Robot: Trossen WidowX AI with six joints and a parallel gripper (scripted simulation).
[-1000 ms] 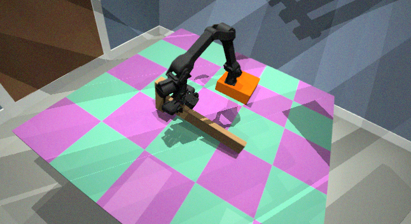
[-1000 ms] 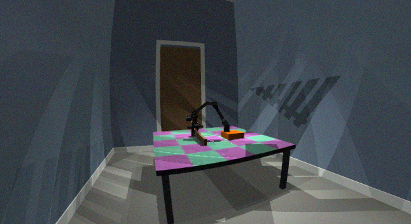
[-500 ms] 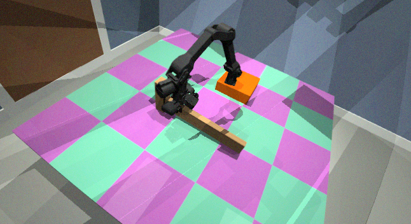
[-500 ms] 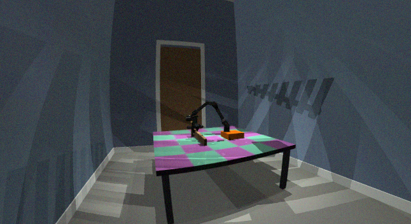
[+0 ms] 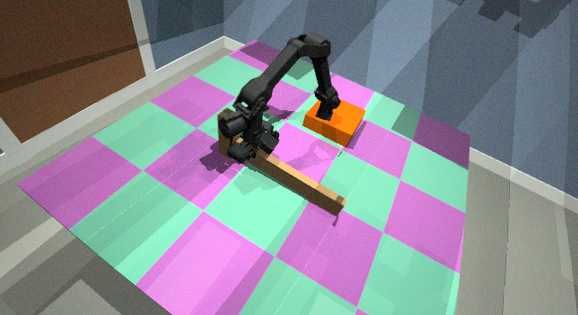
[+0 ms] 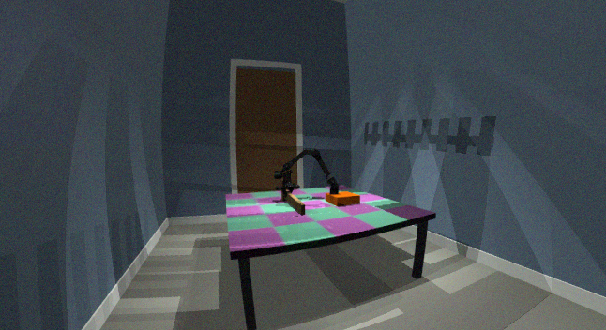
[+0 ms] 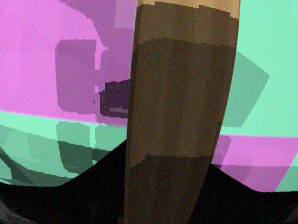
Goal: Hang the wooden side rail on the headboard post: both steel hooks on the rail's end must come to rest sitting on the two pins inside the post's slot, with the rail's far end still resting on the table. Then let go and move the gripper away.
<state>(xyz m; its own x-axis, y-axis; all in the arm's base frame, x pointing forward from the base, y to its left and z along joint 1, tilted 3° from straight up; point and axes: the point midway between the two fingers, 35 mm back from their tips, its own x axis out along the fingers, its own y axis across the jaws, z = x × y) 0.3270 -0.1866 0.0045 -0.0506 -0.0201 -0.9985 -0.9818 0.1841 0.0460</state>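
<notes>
Now: gripper tip 9 cm to the left of the wooden headboard post, 4 cm below it and 2 cm past it.
</notes>
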